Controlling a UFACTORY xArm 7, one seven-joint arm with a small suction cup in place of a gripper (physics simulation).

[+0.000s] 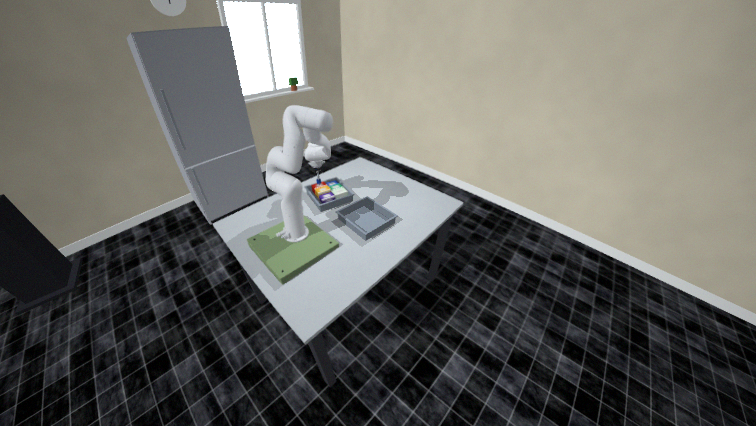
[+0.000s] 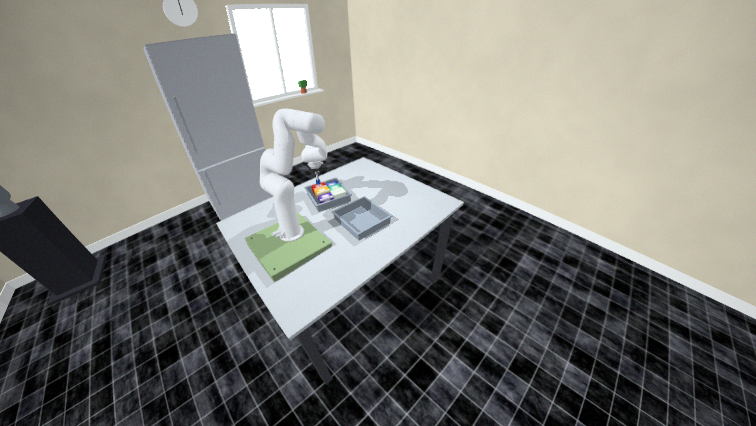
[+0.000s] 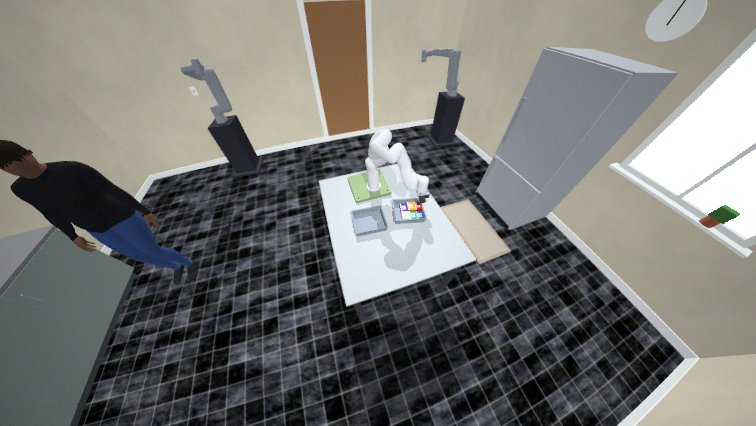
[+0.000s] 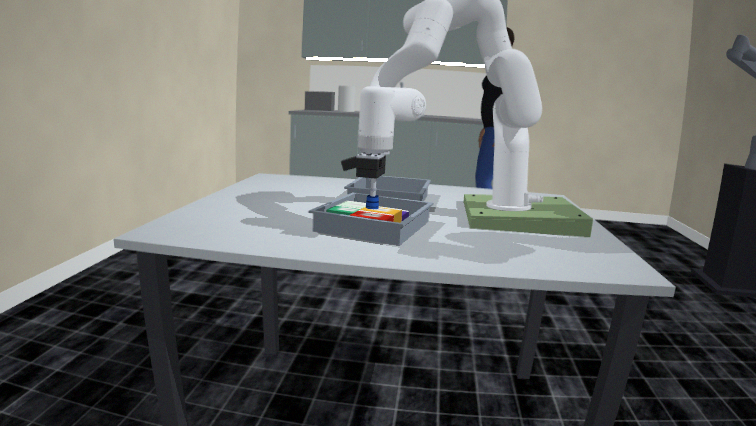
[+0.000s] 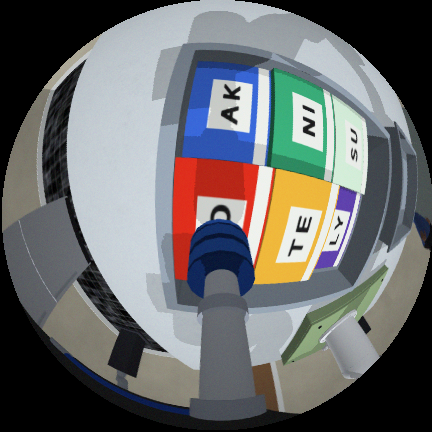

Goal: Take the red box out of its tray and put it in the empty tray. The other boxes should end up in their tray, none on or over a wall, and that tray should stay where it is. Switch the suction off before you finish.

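Places are measured from the arm's base along level axes (x ahead, y left, z up), in millimetres.
Pixels of known places: hand, its tool point: [image 1: 319, 183] [image 2: 318, 183] [image 3: 418, 204] [image 4: 372, 207] [image 5: 218, 245]; arm's base, origin of its link: [image 1: 296, 233] [image 2: 291, 233] [image 3: 373, 186] [image 4: 508, 206] [image 5: 337, 325].
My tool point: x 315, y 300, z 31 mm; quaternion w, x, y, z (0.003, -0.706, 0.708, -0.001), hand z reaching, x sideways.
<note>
Ahead of a thing's pixels: the offset from my tool point to its top centre. "pt": to the spot under its first point. Level surfaces: height alone.
My gripper [image 1: 318, 182] [image 2: 317, 183] [image 4: 372, 203] [image 5: 221, 245], a blue suction cup, points down just above the red box @[dx +0, dy +0, dz -16 mm] [image 4: 388, 217] [image 5: 184, 215] and looks open, with nothing lifted on it. Whether it touches the box is hard to tell. The red box lies flat in a corner of the full grey tray @[dx +14, dy -86, dz -17 mm] [image 3: 407, 220] [image 4: 359, 230] [image 5: 166, 175], its label partly hidden by the cup. Beside it lie the blue @[dx +85, dy -12, dz -33 mm] [image 5: 194, 137], green @[dx +76, dy -69, dz -27 mm] [image 5: 281, 117], pale green @[dx +68, dy -125, dz -26 mm] [image 5: 342, 172], orange @[dx -8, dy -57, dz -16 mm] [image 5: 272, 215] and purple @[pt dx +18, dy -120, dz -31 mm] [image 5: 346, 196] boxes, inside the walls. The empty grey tray @[dx +43, dy -411, dz -17 mm] [image 1: 380, 228] [image 2: 374, 228] [image 3: 370, 231] stands nearby.
The white arm stands on a green base plate [image 1: 296, 259] [image 3: 365, 195] [image 4: 529, 225] on the grey table @[dz -67 mm] [image 4: 211, 246]. The full tray's walls rise around the boxes. A person [image 3: 74, 195] stands away from the table, and a fridge [image 3: 566, 121] stands beyond it.
</note>
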